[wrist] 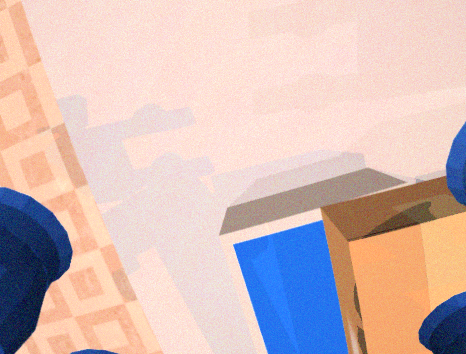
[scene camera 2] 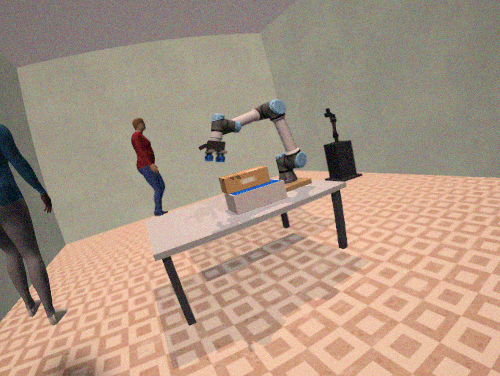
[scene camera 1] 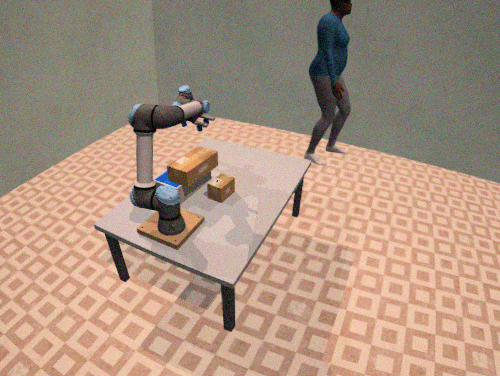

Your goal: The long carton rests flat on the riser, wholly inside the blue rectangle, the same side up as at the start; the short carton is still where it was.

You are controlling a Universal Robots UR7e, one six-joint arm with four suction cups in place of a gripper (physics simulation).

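Frame: origin at the arm's base, x ahead, y left, z up, level; millimetres.
Seen in the pictures: hand, tool point: (wrist: pixel 269 294) (scene camera 2: pixel 214 161); arm's base, link origin: (scene camera 2: pixel 288 181) (scene camera 1: pixel 171 226).
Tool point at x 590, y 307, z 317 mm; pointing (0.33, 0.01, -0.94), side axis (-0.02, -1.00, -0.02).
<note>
Offsets run from my tool point to a thing's middle. Level surfaces: height alone.
The long carton @(139 mm right, 194 mm back, 179 mm down) (scene camera 1: pixel 193 166) (scene camera 2: pixel 245 179) (wrist: pixel 390 280) lies flat on the riser @(63 mm right, 223 mm back, 291 mm down) (scene camera 1: pixel 197 184) (scene camera 2: pixel 260 197) (wrist: pixel 300 199). The blue rectangle @(63 mm right, 223 mm back, 231 mm down) (scene camera 1: pixel 169 179) (scene camera 2: pixel 255 188) (wrist: pixel 290 270) shows beside it and past its end near the arm's base. The carton's other end reaches over the pale border, outside the rectangle, and appears to overhang the riser. The short carton @(319 mm right, 152 mm back, 299 mm down) (scene camera 1: pixel 221 188) stands on the table next to the riser; it does not show in scene camera 2 or the wrist view. My gripper (scene camera 1: pixel 196 125) (scene camera 2: pixel 215 157) is open, its cups bare, in the air above the cartons.
The arm's wooden base plate (scene camera 1: pixel 190 227) (scene camera 2: pixel 302 184) is on the table @(351 mm down) (scene camera 1: pixel 225 260) (scene camera 2: pixel 175 235). A person in blue (scene camera 1: pixel 331 50) (scene camera 2: pixel 20 165) and one in red (scene camera 2: pixel 144 150) stand on the floor. A black pedestal (scene camera 2: pixel 341 160) stands beyond the table.
</note>
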